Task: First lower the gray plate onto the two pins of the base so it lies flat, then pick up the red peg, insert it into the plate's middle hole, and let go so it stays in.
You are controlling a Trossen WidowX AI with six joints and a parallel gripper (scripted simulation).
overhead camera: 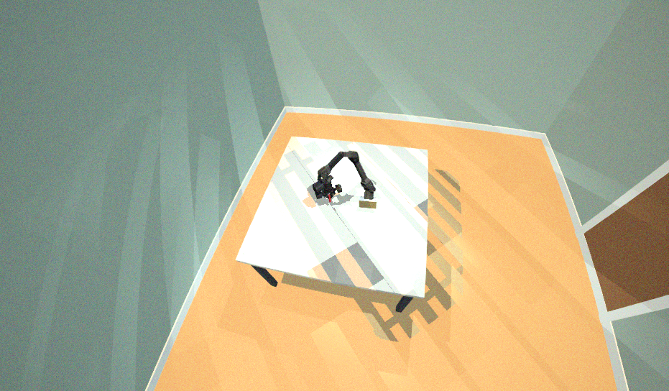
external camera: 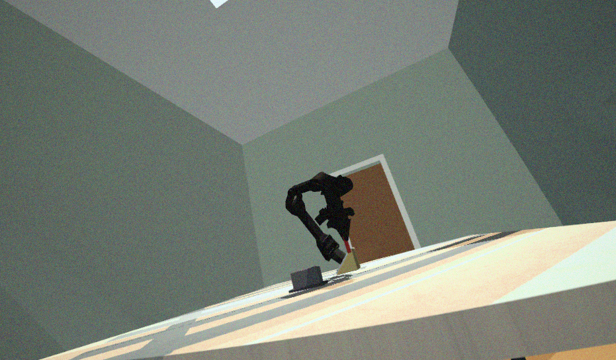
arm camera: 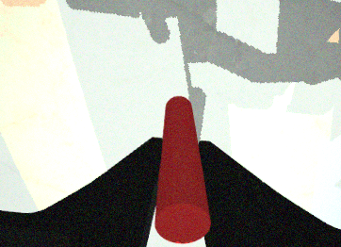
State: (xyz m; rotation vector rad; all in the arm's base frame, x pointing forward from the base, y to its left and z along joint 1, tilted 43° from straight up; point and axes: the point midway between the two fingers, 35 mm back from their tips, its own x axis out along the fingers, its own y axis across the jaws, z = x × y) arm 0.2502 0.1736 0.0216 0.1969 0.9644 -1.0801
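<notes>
My gripper tip is 90 mm short of the gray plate, 140 mm to the left of it and 70 mm above it. Also, from my gripper tip: red peg right at my gripper tip; dark flat base 90 mm ahead, 140 mm to the right, 110 mm below.
</notes>
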